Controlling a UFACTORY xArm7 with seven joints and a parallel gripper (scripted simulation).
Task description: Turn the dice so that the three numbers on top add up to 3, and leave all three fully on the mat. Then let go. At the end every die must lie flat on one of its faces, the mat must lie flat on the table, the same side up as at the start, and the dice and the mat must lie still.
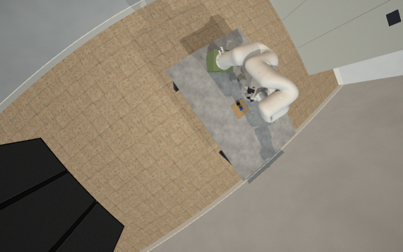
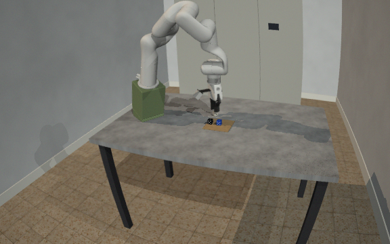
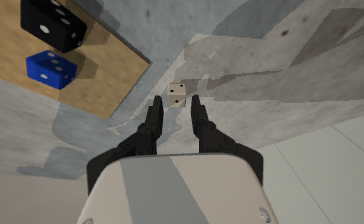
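My hand is 40 mm above the white die. The rest, counted from my hand: tan mat 120 mm to the right, 70 mm ahead, 50 mm below; then blue die 120 mm to the right, 70 mm ahead, 30 mm below; then black die 120 mm to the right, 30 mm below, 20 mm ahead.
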